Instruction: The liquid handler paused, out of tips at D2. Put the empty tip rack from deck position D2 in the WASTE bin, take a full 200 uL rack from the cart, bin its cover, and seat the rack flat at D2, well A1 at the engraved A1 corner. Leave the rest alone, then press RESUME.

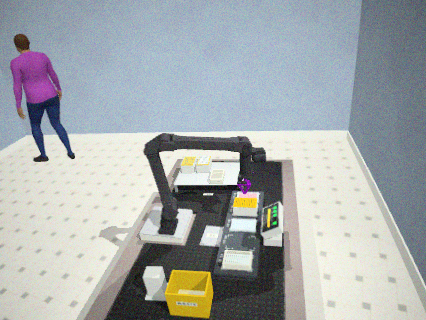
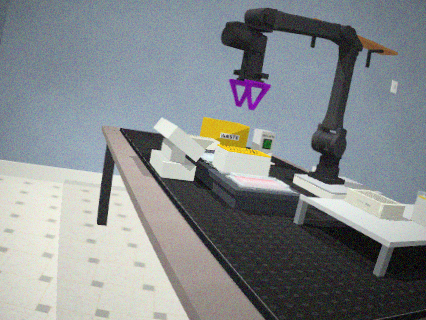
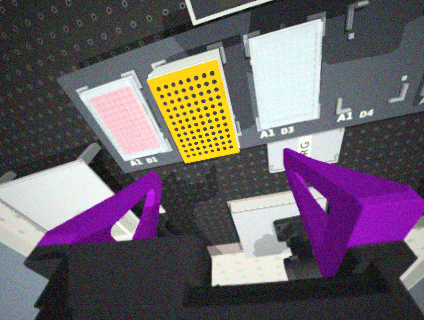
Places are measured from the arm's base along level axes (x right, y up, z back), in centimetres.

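Pixels of known places: gripper, fingertip midpoint: (image 1: 245, 188) (image 2: 244, 108) (image 3: 217, 166); arm's base at its link origin: (image 1: 168, 227) (image 2: 325, 180) (image 3: 296, 225).
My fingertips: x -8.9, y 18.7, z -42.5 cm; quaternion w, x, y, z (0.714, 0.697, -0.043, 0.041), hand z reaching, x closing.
Observation:
For each thing: its middle in the pictures, then the offset to it from my fingertips. "spot": a spot on its surface instead.
- cart at the middle of its body: (image 2: 403, 230) (image 3: 103, 225) (image 1: 211, 176) dx -42.4, dy -18.4, dz +25.1 cm
- white-topped rack at the middle of its body: (image 1: 203, 160) dx -49.3, dy -9.9, dz +30.4 cm
- low cream rack at the middle of its body: (image 2: 375, 203) (image 3: 103, 224) (image 1: 217, 176) dx -35.5, dy -14.1, dz +19.9 cm
- yellow WASTE bin at the middle of its body: (image 2: 223, 138) (image 1: 190, 293) dx +53.3, dy -14.9, dz +21.9 cm
- white box with a green button, surface spot: (image 2: 267, 144) spot: dx +44.4, dy -13.7, dz +37.9 cm
- pink plate at the middle of its body: (image 3: 127, 123) (image 2: 259, 182) (image 1: 247, 196) dx -15.1, dy -16.2, dz -0.1 cm
- pale plate at the middle of its body: (image 3: 286, 82) (image 1: 243, 224) dx +9.6, dy -16.2, dz +1.8 cm
- flat tray at the middle of its body: (image 3: 304, 148) (image 1: 212, 235) dx +12.7, dy -21.0, dz +18.1 cm
My gripper (image 1: 244, 190) (image 2: 246, 107) (image 3: 217, 166) is open and empty, high above the deck beside the yellow-topped rack (image 1: 245, 202) (image 2: 242, 161) (image 3: 196, 111). That rack stands between D1 and D3, its top dotted with dark holes; the D2 label is hidden. On the cart (image 1: 230, 169) (image 2: 345, 212) (image 3: 57, 195) stand a yellow-topped rack (image 1: 188, 164), a white-topped rack (image 1: 203, 164) and a low cream rack (image 1: 216, 176) (image 2: 375, 203). The yellow WASTE bin (image 1: 189, 305) (image 2: 224, 131) has something pale inside. A white box with a green button (image 2: 267, 144) stands by it.
A pink plate (image 3: 127, 118) sits at D1 and a pale plate (image 1: 242, 225) (image 3: 286, 77) at D3. A cream rack (image 1: 237, 260) stands at the deck's near end. A tilted screen (image 1: 272, 220) (image 2: 177, 140) stands beside the deck. A flat tray (image 1: 211, 235) lies between arm base and deck.

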